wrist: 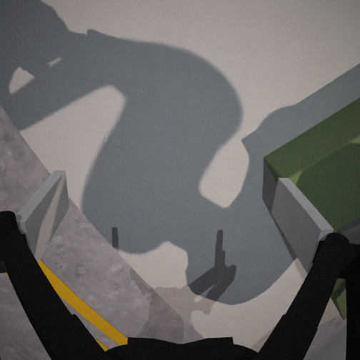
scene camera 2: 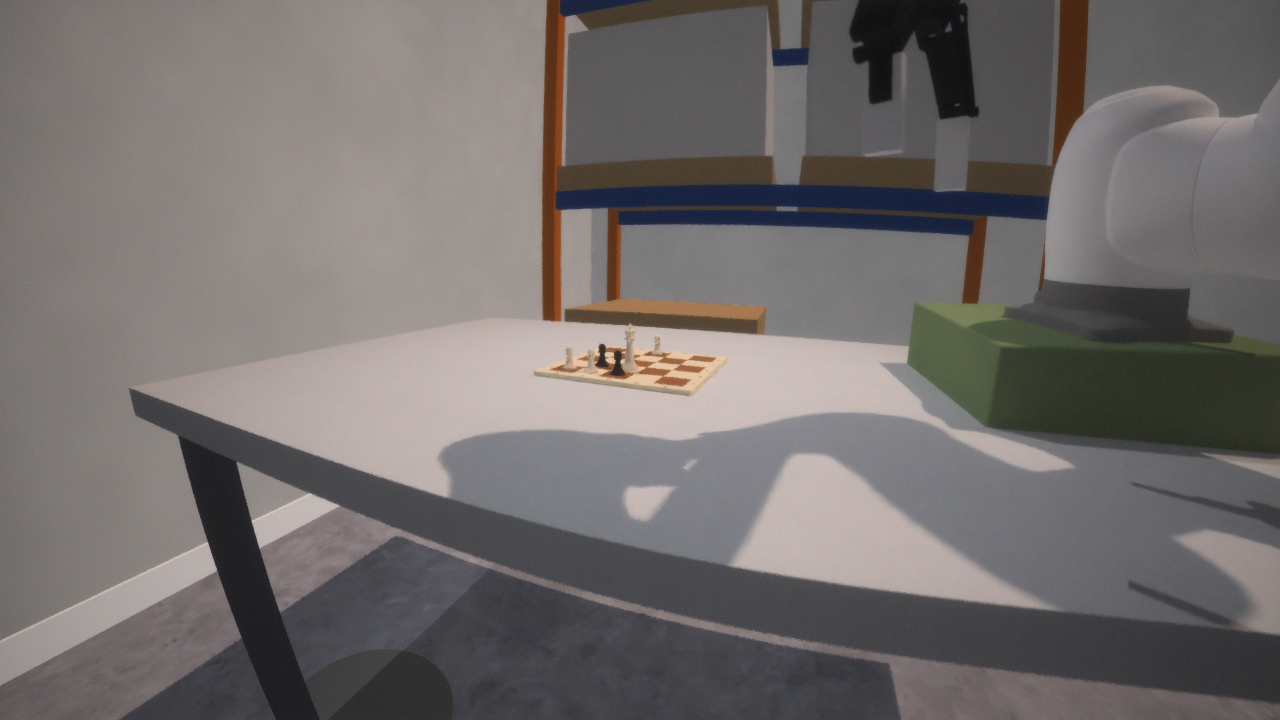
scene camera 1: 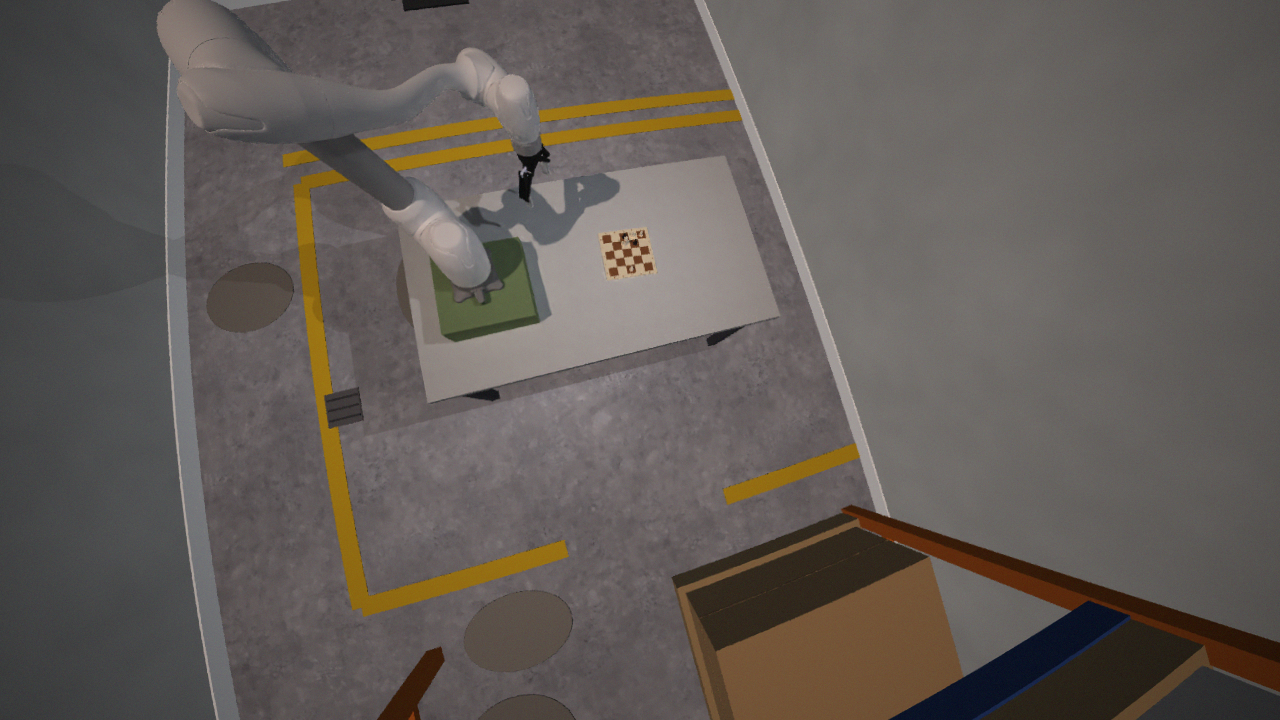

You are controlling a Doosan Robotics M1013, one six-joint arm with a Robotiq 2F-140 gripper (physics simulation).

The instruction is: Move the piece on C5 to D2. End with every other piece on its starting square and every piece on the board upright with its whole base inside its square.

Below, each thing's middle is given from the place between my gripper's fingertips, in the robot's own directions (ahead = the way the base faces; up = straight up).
Labels:
Now: hand 270 mm short of the chessboard (scene camera 2: 679, 373), 250 mm to the left of it and 230 mm above it.

